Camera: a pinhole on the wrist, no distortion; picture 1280 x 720 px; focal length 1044.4 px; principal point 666.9 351.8 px. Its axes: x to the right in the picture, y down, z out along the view. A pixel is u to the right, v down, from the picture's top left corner.
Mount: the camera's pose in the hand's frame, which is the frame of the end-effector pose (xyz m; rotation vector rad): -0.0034 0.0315 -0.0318 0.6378 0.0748 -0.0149
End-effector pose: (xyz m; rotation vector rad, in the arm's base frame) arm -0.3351 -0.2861 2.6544 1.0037 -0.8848 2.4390
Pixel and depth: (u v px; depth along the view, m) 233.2 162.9 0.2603
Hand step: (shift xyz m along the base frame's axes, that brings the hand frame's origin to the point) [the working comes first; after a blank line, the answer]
In the camera's frame: -0.1081 -0.0471 0.2603

0.2302 0.0073 0.0840
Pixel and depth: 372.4 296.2 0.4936
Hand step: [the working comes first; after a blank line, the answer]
In the camera's frame: -0.1392 -0.0263 0.4936

0.4063 -0.0377 0.2349
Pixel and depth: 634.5 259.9 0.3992
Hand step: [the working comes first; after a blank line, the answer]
In the camera's frame: -0.0124 -0.0351 0.3992

0.2524 -0.0043 0.2512
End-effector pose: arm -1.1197 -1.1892 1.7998 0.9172 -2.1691 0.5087
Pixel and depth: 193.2 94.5 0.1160
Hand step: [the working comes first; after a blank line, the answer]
In the camera's frame: -0.0526 -0.0286 0.1160

0.0471 -0.0465 -0.0639
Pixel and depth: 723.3 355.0 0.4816
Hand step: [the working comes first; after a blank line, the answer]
In the camera's frame: 0.0260 0.0015 0.4816

-0.0019 -0.4013 -0.1754
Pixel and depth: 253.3 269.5 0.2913
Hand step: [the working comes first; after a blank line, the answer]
In the camera's frame: -0.1154 -0.0230 0.2913

0.0778 -0.1774 -0.1928
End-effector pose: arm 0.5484 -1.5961 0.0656 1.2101 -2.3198 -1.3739
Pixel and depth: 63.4 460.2 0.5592
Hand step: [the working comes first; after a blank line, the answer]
In the camera's frame: -0.3231 0.0580 0.5592

0.0806 0.4534 -0.4024
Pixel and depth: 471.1 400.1 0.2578
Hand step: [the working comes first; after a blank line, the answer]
In the camera's frame: -0.0483 0.0119 0.2578

-0.0124 0.1179 -0.1849
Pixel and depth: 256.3 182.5 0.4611
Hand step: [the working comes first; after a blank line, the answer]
In the camera's frame: -0.1813 -0.0747 0.4611

0.1097 0.2392 -0.3771
